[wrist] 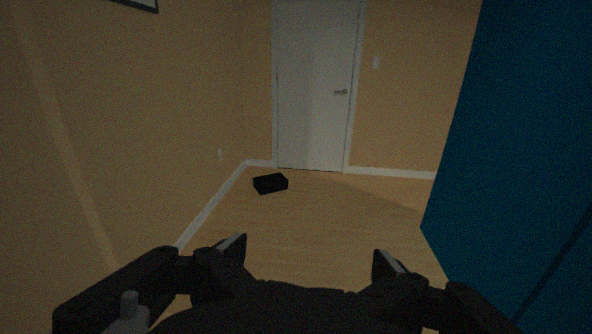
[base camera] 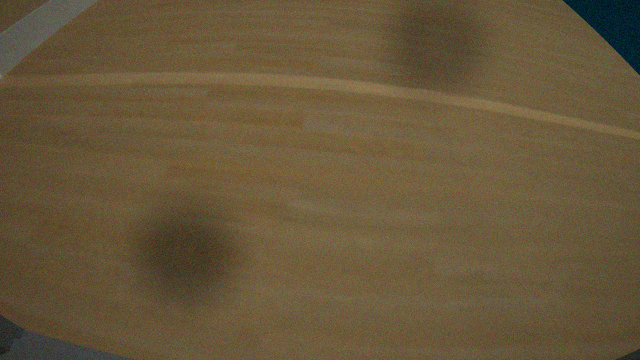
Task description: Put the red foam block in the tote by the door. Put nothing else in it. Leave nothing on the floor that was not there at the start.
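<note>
A low black box, which looks like the tote, lies on the floor in front of the door, near the left wall, in the wrist view. It is too dark to tell what is inside it. My gripper is open, with its two fingers wide apart at the bottom of the wrist view and no object between them. The box is well beyond the fingertips. The red foam block does not show in either view.
A white door stands at the far end. A teal wall or panel is close on the right. The tan wall with a white baseboard runs along the left. The wood floor lies ahead.
</note>
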